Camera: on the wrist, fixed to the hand. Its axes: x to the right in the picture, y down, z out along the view.
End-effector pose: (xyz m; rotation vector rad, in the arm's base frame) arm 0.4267 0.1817 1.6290 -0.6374 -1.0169 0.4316
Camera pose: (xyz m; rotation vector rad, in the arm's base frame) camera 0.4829 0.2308 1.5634 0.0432 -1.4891 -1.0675
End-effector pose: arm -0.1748 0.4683 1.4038 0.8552 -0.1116 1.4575
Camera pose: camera -0.2674 0.5043 1.4032 0.5221 0.1349 -0.1109
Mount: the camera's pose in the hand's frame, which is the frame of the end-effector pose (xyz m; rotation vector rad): 0.0139 0.0780 -0.0599 -0.3415 -0.2125 -1.5495
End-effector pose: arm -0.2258 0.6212 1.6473 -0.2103 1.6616 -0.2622
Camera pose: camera -0.2855 0.6946 1.6170 -1.7108 0.9999 -1.0427
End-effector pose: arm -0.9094 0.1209 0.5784 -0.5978 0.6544 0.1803
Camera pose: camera -0.9560 0.1499 0.4956 -1.2386 -0.1789 -1.0992
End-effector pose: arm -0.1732 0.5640 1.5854 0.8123 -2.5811 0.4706
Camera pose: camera -0.2147 0.6433 1.6284 2.3023 -1.3477 -0.5228
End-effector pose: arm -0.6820 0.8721 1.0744 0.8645 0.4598 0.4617
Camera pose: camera -0.7194 0.9604 1.1003 0.0514 0.6843 -0.9494
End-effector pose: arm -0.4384 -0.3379 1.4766 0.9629 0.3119 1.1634
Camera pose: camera -0.5215 -0.2919 1.5056 0.2963 0.5127 -0.3096
